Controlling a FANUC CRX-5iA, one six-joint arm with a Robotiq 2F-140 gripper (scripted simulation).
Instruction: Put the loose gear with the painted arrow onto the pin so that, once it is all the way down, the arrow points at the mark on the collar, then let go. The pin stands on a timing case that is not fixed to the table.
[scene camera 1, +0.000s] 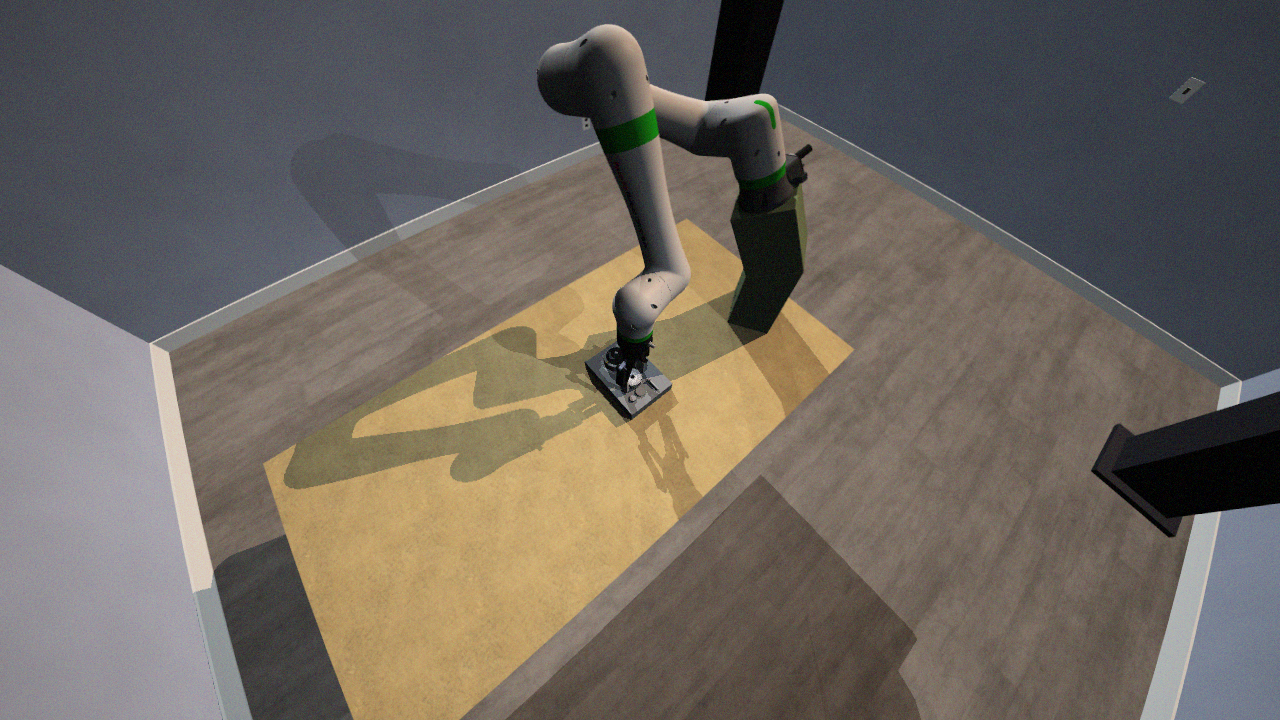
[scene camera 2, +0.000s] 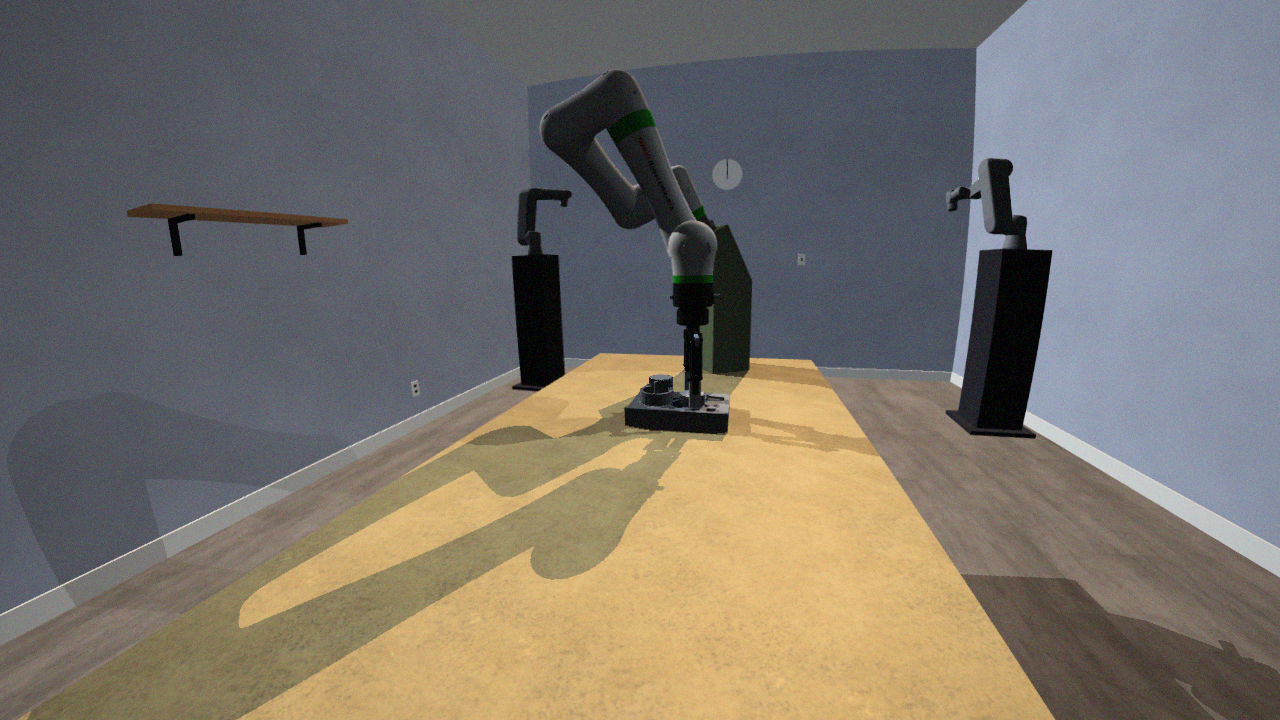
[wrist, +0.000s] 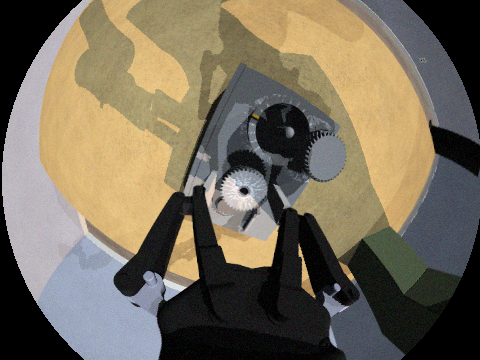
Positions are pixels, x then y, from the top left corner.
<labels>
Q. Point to my gripper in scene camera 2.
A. At 691, 401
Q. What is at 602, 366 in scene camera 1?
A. A dark grey timing case.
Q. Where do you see a dark grey timing case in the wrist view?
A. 226, 143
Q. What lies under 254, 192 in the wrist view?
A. A light toothed gear.
</labels>
